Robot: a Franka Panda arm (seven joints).
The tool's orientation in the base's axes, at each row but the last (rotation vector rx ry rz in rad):
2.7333, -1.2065, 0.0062
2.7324, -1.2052, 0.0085
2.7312, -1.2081, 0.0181
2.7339, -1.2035, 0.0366
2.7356, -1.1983, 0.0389
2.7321, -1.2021, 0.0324
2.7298, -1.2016, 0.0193
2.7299, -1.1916, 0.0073
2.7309, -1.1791, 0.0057
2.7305, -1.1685, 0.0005
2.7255, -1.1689, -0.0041
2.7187, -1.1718, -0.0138
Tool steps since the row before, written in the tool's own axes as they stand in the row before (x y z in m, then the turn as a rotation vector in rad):
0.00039, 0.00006, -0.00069, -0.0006, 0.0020, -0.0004
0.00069, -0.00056, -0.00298, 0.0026, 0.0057, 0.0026
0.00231, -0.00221, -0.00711, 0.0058, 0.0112, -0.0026
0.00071, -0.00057, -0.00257, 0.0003, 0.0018, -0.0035
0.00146, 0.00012, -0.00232, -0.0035, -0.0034, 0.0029
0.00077, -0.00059, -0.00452, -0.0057, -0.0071, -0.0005
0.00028, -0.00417, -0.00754, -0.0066, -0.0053, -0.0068
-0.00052, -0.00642, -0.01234, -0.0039, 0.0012, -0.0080
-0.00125, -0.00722, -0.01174, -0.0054, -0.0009, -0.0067
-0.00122, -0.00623, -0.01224, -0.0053, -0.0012, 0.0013
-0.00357, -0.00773, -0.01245, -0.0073, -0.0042, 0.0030
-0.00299, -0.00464, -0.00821, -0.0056, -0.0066, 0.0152
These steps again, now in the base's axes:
0.00026, -0.00023, 0.00072, -0.0019, -0.0008, 0.0006
0.00105, 0.00029, 0.00291, -0.0026, -0.0061, -0.0016
0.00355, 0.00081, 0.00689, -0.0042, -0.0113, 0.0045
0.00100, 0.00025, 0.00252, -0.0010, -0.0009, 0.0037
0.00099, -0.00079, 0.00243, 0.0000, 0.0044, -0.0036
0.00115, 0.00051, 0.00445, 0.0014, 0.0090, -0.0009
0.00364, 0.00370, 0.00688, -0.0002, 0.0094, 0.0055
0.00507, 0.00653, 0.01120, -0.0031, 0.0032, 0.0078
0.00509, 0.00758, 0.01040, -0.0026, 0.0055, 0.0061
0.00445, 0.00702, 0.01100, -0.0029, 0.0044, -0.0018
0.00398, 0.00978, 0.01077, -0.0022, 0.0076, -0.0041
0.00194, 0.00661, 0.00710, -0.0003, 0.0060, -0.0164

